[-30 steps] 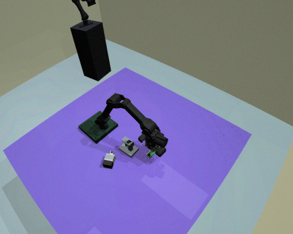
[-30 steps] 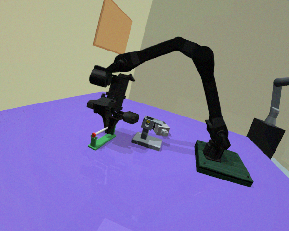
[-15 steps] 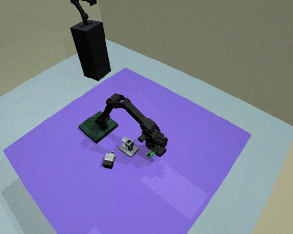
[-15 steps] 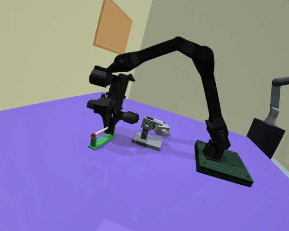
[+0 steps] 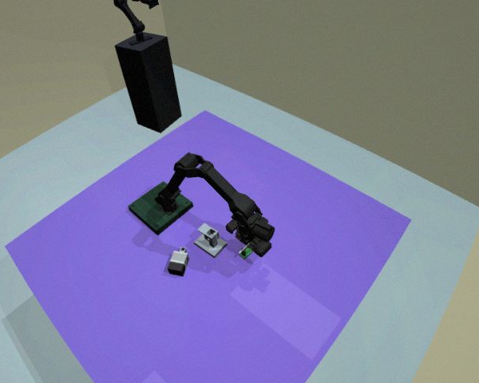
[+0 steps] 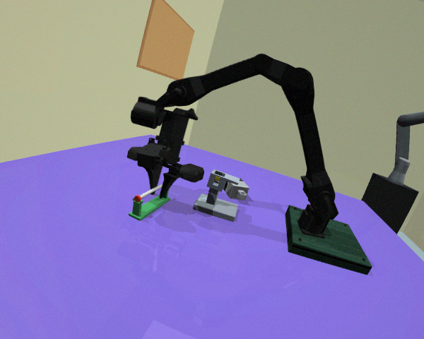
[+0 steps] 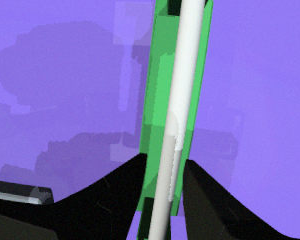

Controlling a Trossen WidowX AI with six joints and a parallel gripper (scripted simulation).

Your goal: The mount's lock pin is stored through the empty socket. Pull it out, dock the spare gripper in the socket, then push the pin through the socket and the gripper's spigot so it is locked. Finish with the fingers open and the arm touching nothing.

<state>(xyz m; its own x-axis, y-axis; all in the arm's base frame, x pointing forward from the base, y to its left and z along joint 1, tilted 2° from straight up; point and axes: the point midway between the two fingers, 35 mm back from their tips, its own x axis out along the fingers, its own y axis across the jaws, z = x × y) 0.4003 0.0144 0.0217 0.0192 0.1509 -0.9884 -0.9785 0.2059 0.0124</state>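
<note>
My gripper tip is now 20 mm to the right of the green cradle. Round my gripper tip: grey mount: 140 mm behind, 60 mm to the right, 30 mm above; then spare gripper: 200 mm to the right, 200 mm behind.
</note>
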